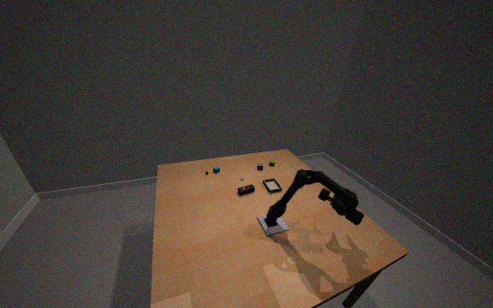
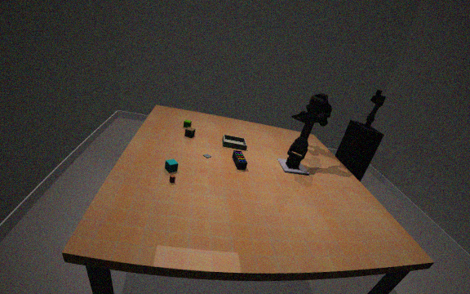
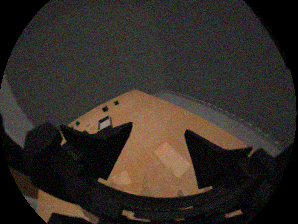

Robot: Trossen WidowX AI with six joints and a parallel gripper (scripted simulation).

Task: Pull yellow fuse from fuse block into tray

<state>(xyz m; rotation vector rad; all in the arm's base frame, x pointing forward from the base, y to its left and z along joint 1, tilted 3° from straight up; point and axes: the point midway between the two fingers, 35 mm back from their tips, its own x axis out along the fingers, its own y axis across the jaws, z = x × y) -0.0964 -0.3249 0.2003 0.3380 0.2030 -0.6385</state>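
My gripper tip is now 37 cm short of the yellow fuse, 42 cm to the right of it and 16 cm above it. Also, from my gripper tip: small grey piece: 53 cm ahead, 38 cm to the left, 18 cm below; then grey tray: 38 cm ahead, 19 cm to the left, 18 cm below; then brown cube: 64 cm ahead, 18 cm to the left, 16 cm below.
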